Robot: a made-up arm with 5 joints.
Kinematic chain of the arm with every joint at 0, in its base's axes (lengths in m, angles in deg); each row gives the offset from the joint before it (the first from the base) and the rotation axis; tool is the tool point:
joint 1: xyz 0 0 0.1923 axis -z
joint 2: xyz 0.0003 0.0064 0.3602 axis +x
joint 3: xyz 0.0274 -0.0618 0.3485 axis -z
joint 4: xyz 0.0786 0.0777 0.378 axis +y
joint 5: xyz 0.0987 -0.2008 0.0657 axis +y
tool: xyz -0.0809 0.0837 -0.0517
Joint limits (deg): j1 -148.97..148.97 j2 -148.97..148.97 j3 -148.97..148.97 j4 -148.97..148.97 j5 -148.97..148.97
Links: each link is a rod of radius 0.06 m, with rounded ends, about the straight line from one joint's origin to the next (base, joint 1, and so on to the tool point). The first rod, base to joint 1, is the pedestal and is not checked.
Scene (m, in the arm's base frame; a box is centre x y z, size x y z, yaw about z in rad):
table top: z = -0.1
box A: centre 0.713 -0.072 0.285 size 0.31 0.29 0.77 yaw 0
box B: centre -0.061 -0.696 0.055 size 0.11 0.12 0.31 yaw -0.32
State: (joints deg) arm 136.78 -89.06 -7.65 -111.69 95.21
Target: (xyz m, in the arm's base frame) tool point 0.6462 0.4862 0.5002
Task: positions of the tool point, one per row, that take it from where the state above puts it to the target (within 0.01 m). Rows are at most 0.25 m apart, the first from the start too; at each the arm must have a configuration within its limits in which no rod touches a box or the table.
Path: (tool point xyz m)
1: 0.6106 -0.3587 0.8096
2: 0.6316 -0.2046 0.9389
3: 0.5932 -0.0581 1.0589
4: 0.5036 0.0577 1.1650
5: 0.3796 0.1247 1.2535
6: 0.5031 0.2069 1.1508
7: 0.5956 0.2918 1.0172
8: 0.6518 0.3720 0.8588
9: 0.6687 0.4393 0.6834
10: 0.6462 0.4862 0.5003

